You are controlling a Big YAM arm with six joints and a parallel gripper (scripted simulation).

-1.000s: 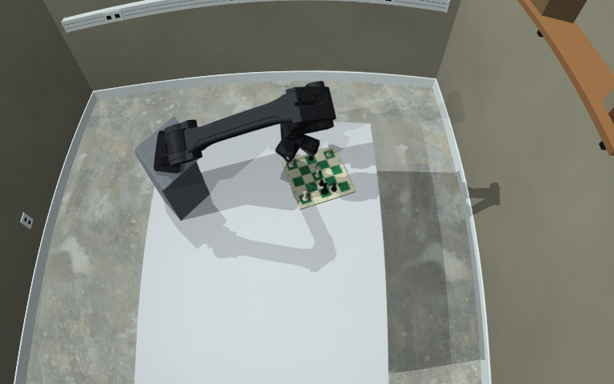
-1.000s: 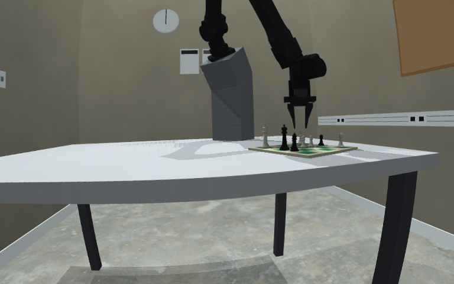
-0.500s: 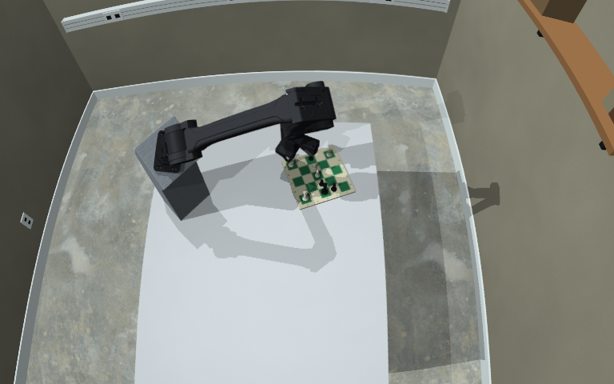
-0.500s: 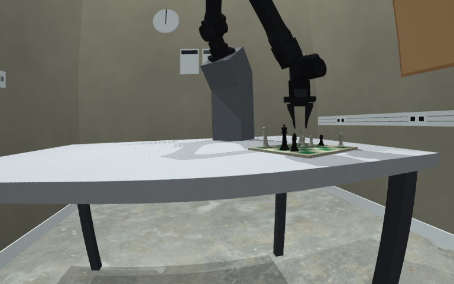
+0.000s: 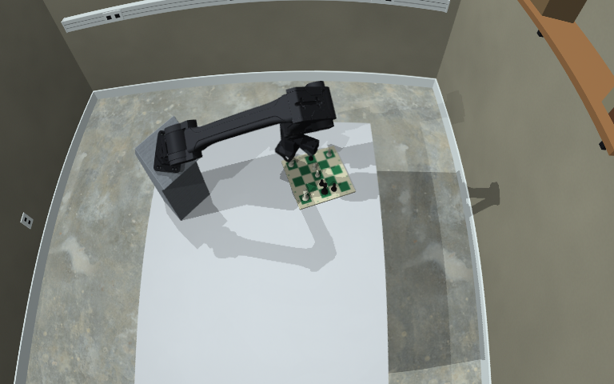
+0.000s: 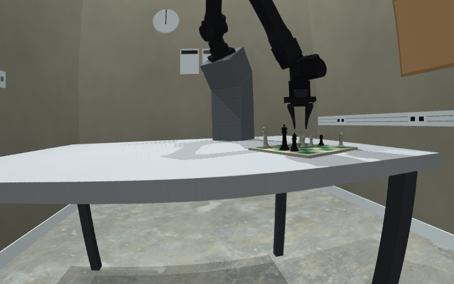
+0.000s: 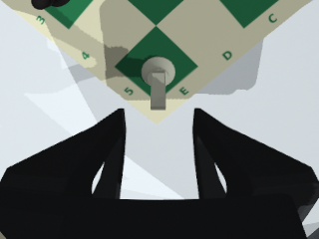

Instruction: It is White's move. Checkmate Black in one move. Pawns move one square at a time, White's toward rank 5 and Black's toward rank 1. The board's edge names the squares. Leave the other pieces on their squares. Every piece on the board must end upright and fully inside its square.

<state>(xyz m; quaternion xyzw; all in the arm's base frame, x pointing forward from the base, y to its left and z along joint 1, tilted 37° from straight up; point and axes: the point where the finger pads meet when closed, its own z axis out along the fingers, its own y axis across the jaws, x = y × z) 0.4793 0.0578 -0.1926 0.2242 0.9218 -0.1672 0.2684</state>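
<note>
Now: the white chess piece 40 mm below my hand. Also, from my hand: black king: 130 mm to the right, 110 mm ahead, 20 mm below; then black bishop: 150 mm ahead, 130 mm to the right, 40 mm below; then green-and-cream chessboard: 100 mm ahead, 60 mm to the right, 60 mm below.
</note>
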